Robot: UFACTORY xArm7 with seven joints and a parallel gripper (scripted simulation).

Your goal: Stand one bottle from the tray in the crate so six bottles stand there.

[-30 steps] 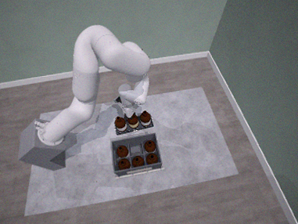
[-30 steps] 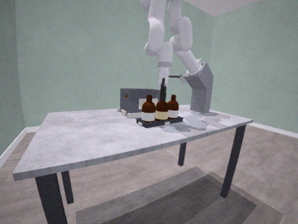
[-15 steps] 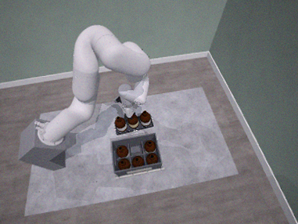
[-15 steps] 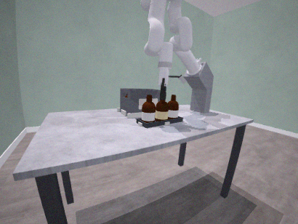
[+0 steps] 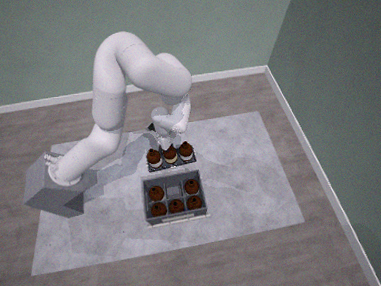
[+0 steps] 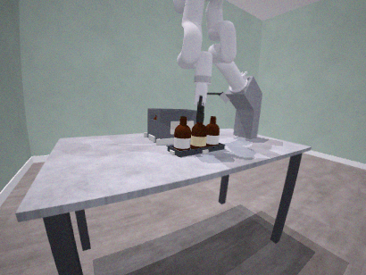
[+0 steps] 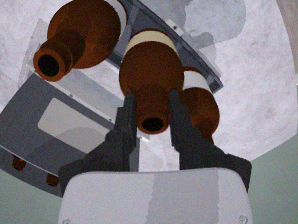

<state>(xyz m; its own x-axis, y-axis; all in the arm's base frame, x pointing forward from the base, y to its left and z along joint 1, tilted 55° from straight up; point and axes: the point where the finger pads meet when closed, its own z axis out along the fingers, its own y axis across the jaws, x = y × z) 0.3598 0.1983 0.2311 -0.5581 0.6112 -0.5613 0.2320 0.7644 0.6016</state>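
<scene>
Now: hand 70 mm above the glass bottle. The rest, counted from my hand: grey crate (240 mm to the right, 80 mm ahead, 70 mm below); then dark tray (140 mm below).
</scene>
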